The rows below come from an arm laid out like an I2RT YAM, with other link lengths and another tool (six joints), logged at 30 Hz.
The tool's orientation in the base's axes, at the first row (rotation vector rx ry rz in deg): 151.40, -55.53, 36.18
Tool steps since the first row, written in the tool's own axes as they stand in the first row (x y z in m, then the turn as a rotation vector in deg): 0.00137, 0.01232, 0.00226, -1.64, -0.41, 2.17; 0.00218, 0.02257, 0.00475, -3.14, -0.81, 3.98; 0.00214, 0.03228, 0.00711, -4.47, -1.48, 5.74; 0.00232, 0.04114, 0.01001, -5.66, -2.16, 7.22; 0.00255, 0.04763, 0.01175, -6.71, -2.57, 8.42; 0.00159, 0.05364, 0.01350, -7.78, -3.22, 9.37; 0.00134, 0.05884, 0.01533, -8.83, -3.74, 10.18; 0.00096, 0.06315, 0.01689, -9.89, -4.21, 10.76
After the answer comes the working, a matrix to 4 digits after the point.
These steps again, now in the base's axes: -0.00651, -0.01079, -0.00023, -0.18, 0.39, -2.72; -0.01196, -0.01981, -0.00111, -0.38, 0.83, -5.05; -0.01768, -0.02791, -0.00233, -0.30, 1.39, -7.29; -0.02252, -0.03571, -0.00399, -0.21, 2.00, -9.21; -0.02611, -0.04133, -0.00483, -0.29, 2.42, -10.80; -0.03020, -0.04594, -0.00629, -0.29, 3.14, -12.20; -0.03325, -0.05037, -0.00755, -0.42, 3.80, -13.45; -0.03587, -0.05396, -0.00871, -0.65, 4.51, -14.51
The tool's axes in the first row as the columns of a matrix, in the base's axes (rounded; the answer above uses it unrounded):
0.6837, -0.6611, 0.3091
-0.5498, -0.7451, -0.3776
0.4799, 0.0882, -0.8729

